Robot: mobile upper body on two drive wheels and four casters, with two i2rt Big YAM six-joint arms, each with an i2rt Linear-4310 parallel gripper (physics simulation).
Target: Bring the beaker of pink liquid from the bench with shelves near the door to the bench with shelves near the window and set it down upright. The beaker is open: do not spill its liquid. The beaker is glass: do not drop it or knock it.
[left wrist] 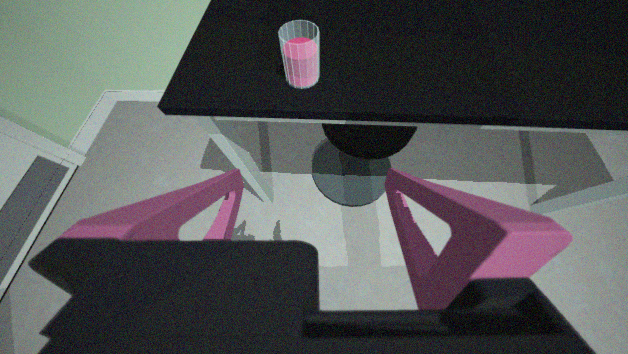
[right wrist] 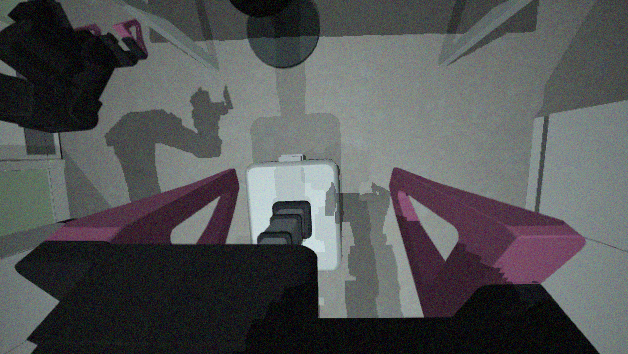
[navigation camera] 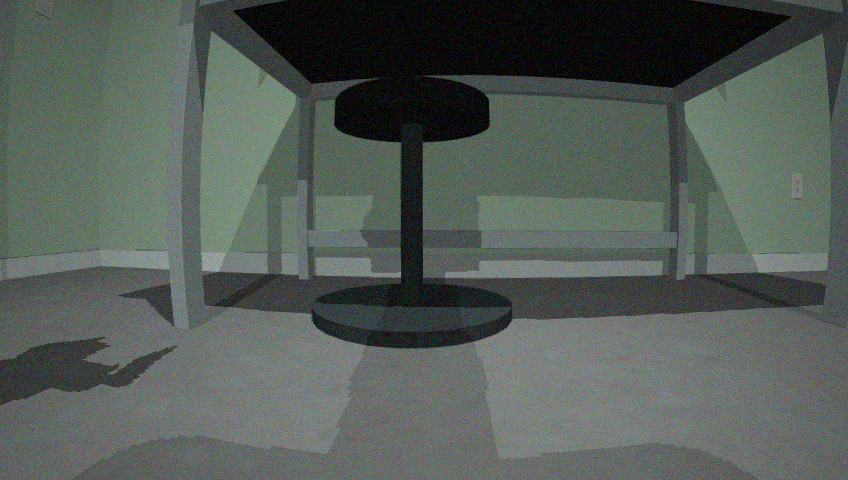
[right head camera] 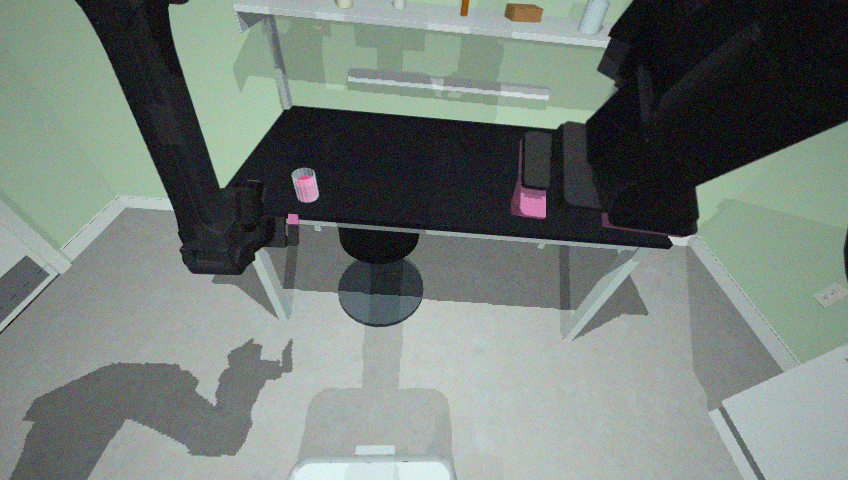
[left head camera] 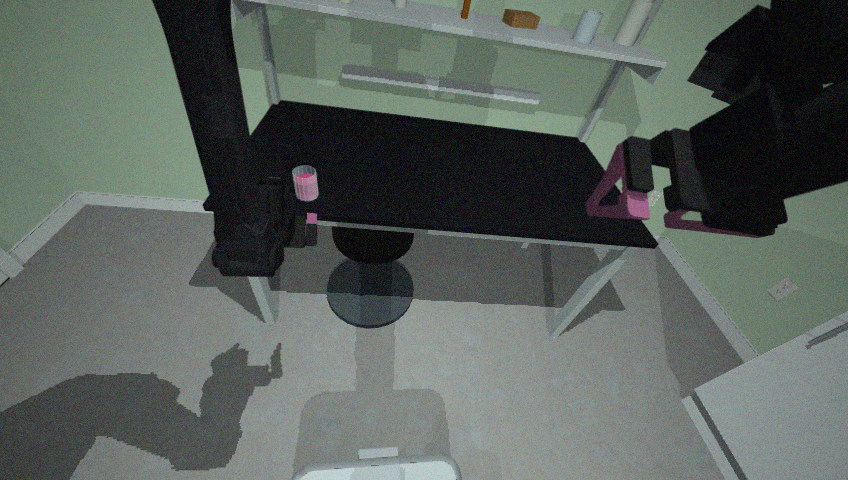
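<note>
A clear glass beaker of pink liquid stands upright near the front edge of the black bench top, toward its left end. My left gripper is open and empty. In both head views its visible fingertip lies at the bench's front edge, on the near side of the beaker and apart from it; the rest is hidden by the arm. My right gripper is open and empty, far to the right of the beaker. The frames do not tell which bench this is.
A shelf above the bench bears a brown box and a pale blue cylinder. A round black stool stands partly under the bench, between its grey legs. A white cabinet is at the lower right.
</note>
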